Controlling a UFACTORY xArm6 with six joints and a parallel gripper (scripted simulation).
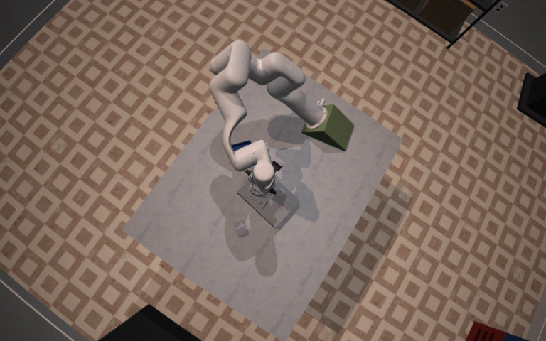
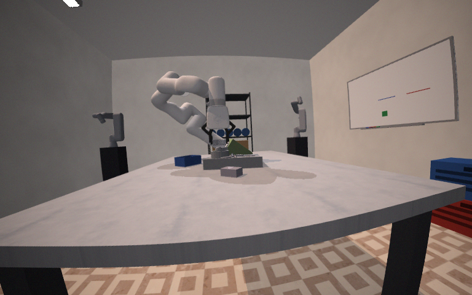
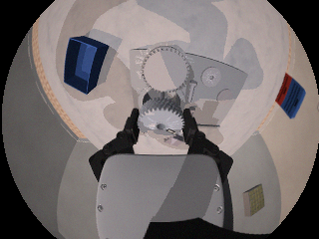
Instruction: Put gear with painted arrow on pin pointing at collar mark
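Right now the toothed gear is 1 cm below my hand. The rest, counted from my hand: blue box 11 cm behind, 16 cm to the right, 10 cm below; small grey block 21 cm ahead, 1 cm to the left, 10 cm below.
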